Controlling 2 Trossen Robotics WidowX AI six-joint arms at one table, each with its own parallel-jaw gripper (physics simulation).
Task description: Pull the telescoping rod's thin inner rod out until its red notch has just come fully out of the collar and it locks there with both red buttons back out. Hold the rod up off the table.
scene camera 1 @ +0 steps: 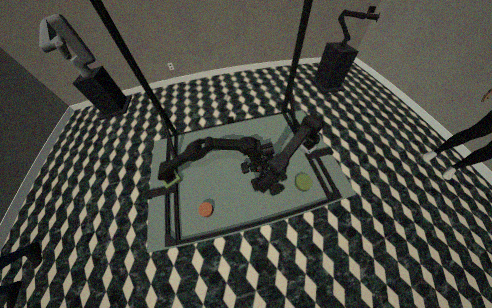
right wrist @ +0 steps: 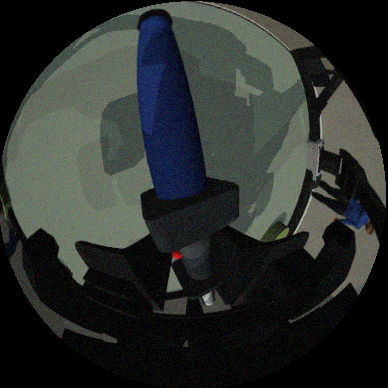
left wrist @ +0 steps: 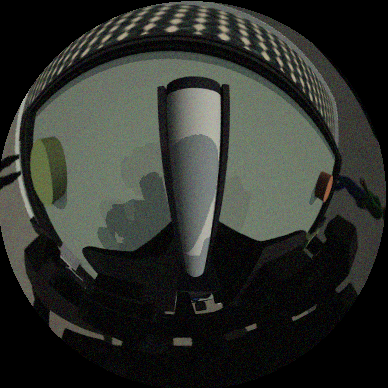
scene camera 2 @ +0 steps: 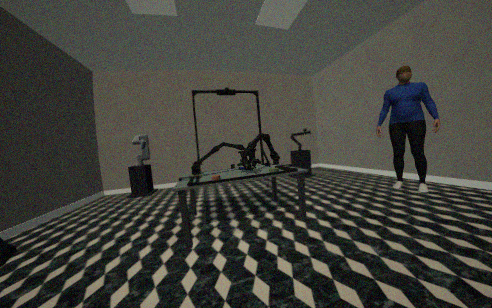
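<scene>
The rod is held above the table between both grippers. In the right wrist view its blue grip [right wrist: 170, 115] has a black end cap, then comes a dark block-shaped collar [right wrist: 192, 215] and a narrower dark sleeve [right wrist: 197, 262]. One red button [right wrist: 176, 255] shows beside the sleeve; the other is hidden. A short silver piece of inner rod [right wrist: 208, 299] shows past the sleeve. My right gripper [right wrist: 191, 221] [scene camera 1: 256, 167] is shut on the dark sleeve. My left gripper [left wrist: 192, 219] [scene camera 1: 267, 187] is shut on the light grey inner rod [left wrist: 195, 120], which has a black end cap. The red notch is not visible.
A green disc [scene camera 1: 303, 181] [left wrist: 49, 171] and an orange disc [scene camera 1: 205, 209] [left wrist: 324, 186] lie on the table [scene camera 1: 230, 212]. Dark rails cross both ends of the table. Uprights of a black frame [scene camera 2: 195, 125] rise behind the arms. A person [scene camera 2: 407, 102] stands beyond the table.
</scene>
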